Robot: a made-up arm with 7 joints.
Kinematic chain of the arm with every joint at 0, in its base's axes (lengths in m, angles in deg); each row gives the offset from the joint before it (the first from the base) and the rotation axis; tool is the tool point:
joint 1: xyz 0 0 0.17 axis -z
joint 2: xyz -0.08 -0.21 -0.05 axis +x
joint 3: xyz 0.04 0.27 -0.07 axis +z
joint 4: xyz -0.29 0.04 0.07 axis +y
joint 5: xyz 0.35 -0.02 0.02 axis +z
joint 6: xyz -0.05 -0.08 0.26 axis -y
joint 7: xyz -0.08 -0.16 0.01 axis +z
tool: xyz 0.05 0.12 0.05
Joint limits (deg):
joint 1: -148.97..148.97
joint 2: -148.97..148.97
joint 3: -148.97..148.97
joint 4: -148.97..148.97
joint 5: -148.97..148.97
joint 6: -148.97..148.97
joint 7: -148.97..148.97
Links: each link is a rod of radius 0.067 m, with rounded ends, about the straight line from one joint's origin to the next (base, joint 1, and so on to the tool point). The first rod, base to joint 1, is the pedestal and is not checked.
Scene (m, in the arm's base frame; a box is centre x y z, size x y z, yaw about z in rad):
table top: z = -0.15
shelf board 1: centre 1.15 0.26 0 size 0.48 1.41 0.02 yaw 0.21
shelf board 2: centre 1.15 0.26 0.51 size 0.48 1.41 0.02 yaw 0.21
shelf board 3: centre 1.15 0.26 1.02 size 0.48 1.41 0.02 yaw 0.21
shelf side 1: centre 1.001 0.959 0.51 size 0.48 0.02 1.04 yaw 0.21
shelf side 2: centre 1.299 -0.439 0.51 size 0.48 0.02 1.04 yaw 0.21
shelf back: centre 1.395 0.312 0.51 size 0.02 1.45 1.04 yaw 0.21
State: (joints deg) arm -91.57 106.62 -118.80 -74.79 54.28 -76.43 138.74
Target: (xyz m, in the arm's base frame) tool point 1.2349 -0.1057 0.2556
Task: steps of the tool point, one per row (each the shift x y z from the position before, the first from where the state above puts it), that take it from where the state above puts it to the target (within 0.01 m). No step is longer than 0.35 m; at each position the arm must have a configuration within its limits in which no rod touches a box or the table.
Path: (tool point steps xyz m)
1: -0.1123 -0.0009 0.0200
2: -0.1148 -0.0255 0.0010
3: -0.1123 -0.0459 -0.0209
4: 0.0612 -0.1374 -0.2672
5: -0.0669 -0.1183 -0.2589
6: 0.1285 0.0252 0.0283
7: 0.1236 0.0267 0.0077
8: 0.1148 0.0257 -0.0106
9: 0.1024 0.0223 -0.0254

